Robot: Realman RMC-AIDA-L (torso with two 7-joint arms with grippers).
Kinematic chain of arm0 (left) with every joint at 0, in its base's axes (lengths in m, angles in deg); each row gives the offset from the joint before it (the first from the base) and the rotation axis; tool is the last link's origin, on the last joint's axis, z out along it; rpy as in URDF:
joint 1: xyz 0 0 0.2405 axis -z
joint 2: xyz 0 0 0 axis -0.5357 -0.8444 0
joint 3: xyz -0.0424 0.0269 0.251 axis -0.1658 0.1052 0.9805
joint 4: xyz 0 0 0 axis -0.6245 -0.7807 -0.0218
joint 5: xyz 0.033 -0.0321 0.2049 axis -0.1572 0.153 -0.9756
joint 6: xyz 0 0 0 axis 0.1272 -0.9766 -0.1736
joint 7: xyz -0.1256 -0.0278 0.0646 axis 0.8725 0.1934 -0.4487
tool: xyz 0 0 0 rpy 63.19 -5.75 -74.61
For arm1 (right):
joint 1: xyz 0 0 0.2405 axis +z
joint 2: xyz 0 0 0 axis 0.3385 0.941 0
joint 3: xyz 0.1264 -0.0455 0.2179 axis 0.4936 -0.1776 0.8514
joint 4: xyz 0 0 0 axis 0.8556 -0.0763 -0.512
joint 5: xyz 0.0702 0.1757 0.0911 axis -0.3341 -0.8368 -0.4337
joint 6: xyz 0 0 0 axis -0.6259 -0.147 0.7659
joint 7: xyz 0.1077 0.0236 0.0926 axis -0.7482 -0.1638 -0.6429
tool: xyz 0 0 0 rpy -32.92 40.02 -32.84
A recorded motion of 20 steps. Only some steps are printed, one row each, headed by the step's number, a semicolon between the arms.
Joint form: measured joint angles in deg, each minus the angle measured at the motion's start. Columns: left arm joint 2, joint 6, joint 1, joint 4, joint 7, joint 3, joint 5; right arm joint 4, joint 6, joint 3, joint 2, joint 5, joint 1, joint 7.
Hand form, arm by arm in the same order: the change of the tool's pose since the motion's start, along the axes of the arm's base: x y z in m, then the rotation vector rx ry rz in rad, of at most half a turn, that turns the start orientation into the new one. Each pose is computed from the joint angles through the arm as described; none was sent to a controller.
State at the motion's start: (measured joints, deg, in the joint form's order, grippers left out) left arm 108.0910 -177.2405 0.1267 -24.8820 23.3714 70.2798 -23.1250; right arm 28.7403 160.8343 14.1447 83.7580 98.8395 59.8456 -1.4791
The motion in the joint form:
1: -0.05 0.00 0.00 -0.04 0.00 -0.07 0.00; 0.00 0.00 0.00 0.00 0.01 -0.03 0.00
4: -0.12 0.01 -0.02 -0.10 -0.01 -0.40 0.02; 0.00 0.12 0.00 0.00 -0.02 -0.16 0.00
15: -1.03 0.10 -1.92 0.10 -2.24 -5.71 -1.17; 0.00 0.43 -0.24 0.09 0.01 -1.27 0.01
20: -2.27 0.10 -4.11 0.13 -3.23 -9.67 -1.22; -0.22 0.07 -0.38 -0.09 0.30 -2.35 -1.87
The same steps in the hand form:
1: -0.0001 0.0002 0.0005 0.0018 0.0003 0.0001; 0.0002 -0.0001 0.0000 0.0000 -0.0002 -0.0005
4: -0.0006 0.0008 0.0020 0.0076 -0.0016 0.0025; 0.0009 -0.0006 0.0001 -0.0011 0.0008 -0.0012
15: -0.0214 0.0056 0.0198 0.1116 -0.0119 0.0655; 0.0067 -0.0043 -0.0008 -0.0083 0.0005 -0.0145
20: -0.0419 0.0063 0.0382 0.1901 -0.0202 0.1283; 0.0130 -0.0058 -0.0007 -0.0300 -0.0168 -0.0518

